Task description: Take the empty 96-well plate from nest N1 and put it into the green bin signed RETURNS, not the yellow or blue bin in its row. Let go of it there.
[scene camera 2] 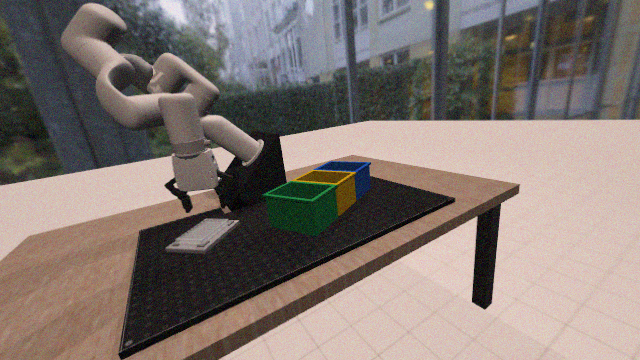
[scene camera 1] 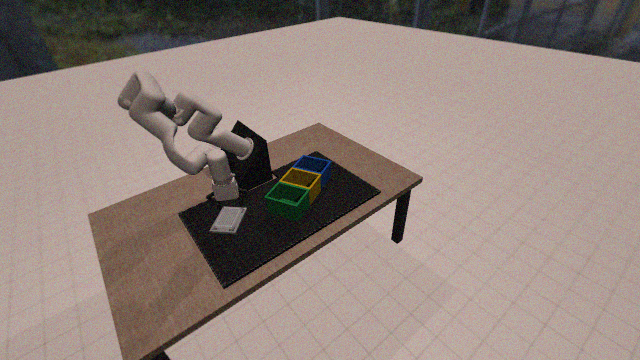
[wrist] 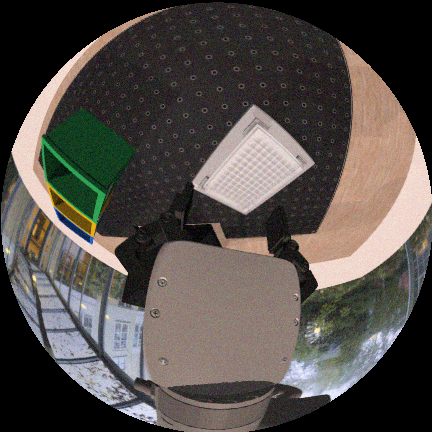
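Pixels of known places: gripper, fingertip midpoint: [scene camera 2: 207,208] [scene camera 1: 230,206] [wrist: 233,203]; arm's base at its link origin: [scene camera 2: 253,153] [scene camera 1: 245,149].
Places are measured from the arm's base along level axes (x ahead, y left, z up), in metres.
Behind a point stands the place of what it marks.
The white 96-well plate [scene camera 1: 230,218] @[x 0.305, y -0.227, z -0.135 m] [scene camera 2: 206,233] @[x 0.324, y -0.228, z -0.135 m] [wrist: 258,167] @[x 0.304, y -0.242, z -0.137 m] lies flat in the light grey nest [scene camera 2: 185,249] @[x 0.351, y -0.283, z -0.150 m] [wrist: 237,137] @[x 0.344, y -0.218, z -0.149 m] on the black mat. The nest's label cannot be read. My gripper [scene camera 1: 226,198] @[x 0.305, y -0.211, z -0.073 m] [scene camera 2: 206,209] @[x 0.305, y -0.211, z -0.073 m] [wrist: 233,203] @[x 0.305, y -0.211, z -0.073 m] is open and empty, its fingers pointing down. It hangs above the mat's rear edge, behind the plate and higher than it, with the fingertips apart from the plate. In scene camera 1 the fingers are mostly hidden by the gripper body. The green bin [scene camera 1: 287,209] @[x 0.444, y -0.004, z -0.100 m] [scene camera 2: 302,215] @[x 0.455, y 0.003, z -0.107 m] [wrist: 95,142] @[x 0.404, y -0.028, z -0.119 m] stands upright beside the nest; no sign is legible on it.
The yellow bin [scene camera 1: 315,193] @[x 0.392, y 0.178, z -0.132 m] [scene camera 2: 346,196] @[x 0.393, y 0.176, z -0.118 m] [wrist: 75,215] @[x 0.287, y 0.181, z -0.079 m] and the blue bin [scene camera 1: 326,173] @[x 0.322, y 0.294, z -0.101 m] [scene camera 2: 363,183] @[x 0.325, y 0.289, z -0.120 m] stand in a row behind the green one. The black arm mount [scene camera 1: 257,165] @[x 0.108, y 0.011, z -0.050 m] [scene camera 2: 272,160] @[x 0.106, y 0.042, z -0.021 m] stands at the table's rear, close to the gripper. The mat [scene camera 1: 260,240] @[x 0.485, y -0.166, z -0.160 m] [scene camera 2: 225,280] @[x 0.529, y -0.210, z -0.160 m] [wrist: 165,90] @[x 0.426, y -0.140, z -0.161 m] lies on the wooden table.
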